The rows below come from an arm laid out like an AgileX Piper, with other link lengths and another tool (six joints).
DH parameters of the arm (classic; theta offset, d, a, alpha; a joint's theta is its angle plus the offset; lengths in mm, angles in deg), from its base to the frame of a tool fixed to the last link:
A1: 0 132.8 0 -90
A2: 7.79 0 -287.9 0
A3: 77.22 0 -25.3 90
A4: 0 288.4 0 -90
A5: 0 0 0 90
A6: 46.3 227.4 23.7 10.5
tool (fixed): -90 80.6 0 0
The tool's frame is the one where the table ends.
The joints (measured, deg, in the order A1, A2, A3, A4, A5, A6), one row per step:
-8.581 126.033 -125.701 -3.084 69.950 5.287
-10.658 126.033 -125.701 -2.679 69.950 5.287
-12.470 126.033 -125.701 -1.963 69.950 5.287
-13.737 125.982 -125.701 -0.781 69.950 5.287
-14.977 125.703 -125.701 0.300 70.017 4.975
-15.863 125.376 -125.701 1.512 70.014 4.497
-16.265 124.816 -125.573 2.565 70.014 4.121
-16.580 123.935 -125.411 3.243 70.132 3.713
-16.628 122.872 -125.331 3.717 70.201 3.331
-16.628 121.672 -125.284 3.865 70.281 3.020
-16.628 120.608 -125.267 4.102 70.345 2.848
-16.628 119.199 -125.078 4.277 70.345 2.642
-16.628 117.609 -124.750 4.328 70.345 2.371
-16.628 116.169 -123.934 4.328 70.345 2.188
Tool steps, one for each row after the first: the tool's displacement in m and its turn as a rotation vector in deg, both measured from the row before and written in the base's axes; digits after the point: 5 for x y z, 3 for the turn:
-0.00341 -0.01895 -0.00004 0.398 -0.067 -2.044
-0.00307 -0.01460 -0.00003 0.699 -0.143 -1.754
-0.00149 -0.00673 0.00057 1.136 -0.317 -1.170
-0.00187 -0.00704 0.00288 0.864 -0.439 -0.866
-0.00053 -0.00301 0.00362 0.878 -0.592 -0.345
0.00008 0.00117 0.00520 0.729 -0.672 0.039
-0.00087 0.00036 0.00794 0.299 -0.735 0.129
-0.00003 0.00188 0.01038 0.018 -0.982 0.354
-0.00048 0.00080 0.01183 -0.312 -1.047 0.300
-0.00033 0.00130 0.01072 -0.140 -0.996 0.192
-0.00107 0.00116 0.01310 -0.287 -1.202 0.209
-0.00211 0.00078 0.01381 -0.453 -1.202 0.241
-0.00381 0.00105 0.00863 -0.275 -0.583 0.155

